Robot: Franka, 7 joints.
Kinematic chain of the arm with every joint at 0, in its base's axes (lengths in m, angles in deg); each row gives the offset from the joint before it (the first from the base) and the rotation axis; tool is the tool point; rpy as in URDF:
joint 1: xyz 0 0 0.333 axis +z
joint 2: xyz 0 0 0 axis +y
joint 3: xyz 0 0 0.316 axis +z
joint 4: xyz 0.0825 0 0 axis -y
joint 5: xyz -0.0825 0 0.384 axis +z
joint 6: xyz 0 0 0 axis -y
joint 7: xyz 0.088 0 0 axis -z
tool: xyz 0 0 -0.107 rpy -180 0 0
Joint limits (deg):
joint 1: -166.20..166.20
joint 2: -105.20..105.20
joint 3: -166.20..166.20
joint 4: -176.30..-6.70
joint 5: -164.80..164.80
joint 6: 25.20..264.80
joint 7: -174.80..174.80
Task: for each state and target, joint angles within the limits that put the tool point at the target. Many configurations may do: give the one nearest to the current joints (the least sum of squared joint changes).
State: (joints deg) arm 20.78 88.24 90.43 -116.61 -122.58 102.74 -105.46
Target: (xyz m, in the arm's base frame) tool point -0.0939 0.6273 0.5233
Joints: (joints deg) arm 31.31 77.84 108.87 -108.22 -125.57 107.12 -105.46
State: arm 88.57 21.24 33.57 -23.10 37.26 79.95 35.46
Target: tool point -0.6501 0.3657 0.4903
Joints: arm 125.85 52.32 38.13 -45.78 36.26 85.26 35.46
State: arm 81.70 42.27 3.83 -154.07 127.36 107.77 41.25
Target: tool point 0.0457 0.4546 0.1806
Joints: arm 76.60 17.27 -0.55 -144.82 128.17 103.56 41.25
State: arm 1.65 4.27 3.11 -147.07 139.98 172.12 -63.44
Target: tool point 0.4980 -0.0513 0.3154
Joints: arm -1.32 4.56 0.15 -129.38 137.93 166.86 -63.44
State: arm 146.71 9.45 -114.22 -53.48 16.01 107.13 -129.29
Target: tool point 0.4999 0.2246 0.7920
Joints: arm 141.22 0.39 -119.66 -72.33 14.13 98.83 -129.29
